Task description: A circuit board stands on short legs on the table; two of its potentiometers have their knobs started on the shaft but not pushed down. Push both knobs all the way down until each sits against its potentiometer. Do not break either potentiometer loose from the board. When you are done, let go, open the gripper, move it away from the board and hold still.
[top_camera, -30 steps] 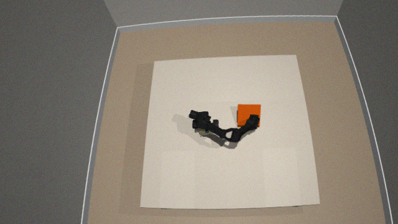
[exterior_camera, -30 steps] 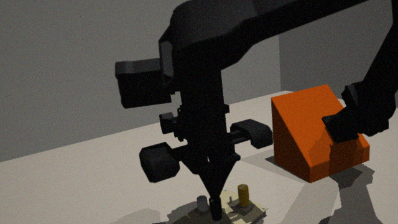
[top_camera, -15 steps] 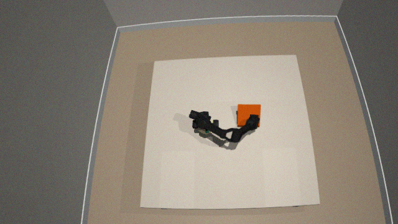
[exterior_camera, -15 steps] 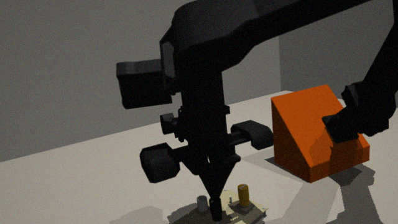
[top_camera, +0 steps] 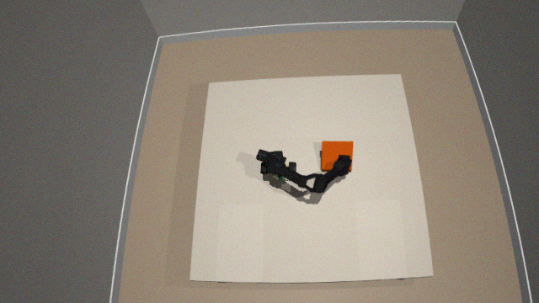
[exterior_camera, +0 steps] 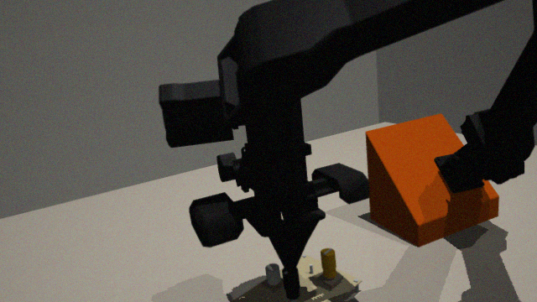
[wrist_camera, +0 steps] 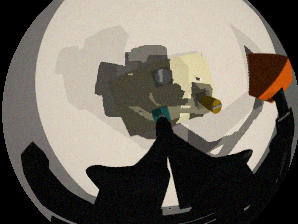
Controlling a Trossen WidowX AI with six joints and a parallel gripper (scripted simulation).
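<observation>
My gripper tip is now 10 mm above the black knob. Also, from my gripper tip: yellow knob (60 mm behind, 30 mm to the right, 30 mm below).
</observation>
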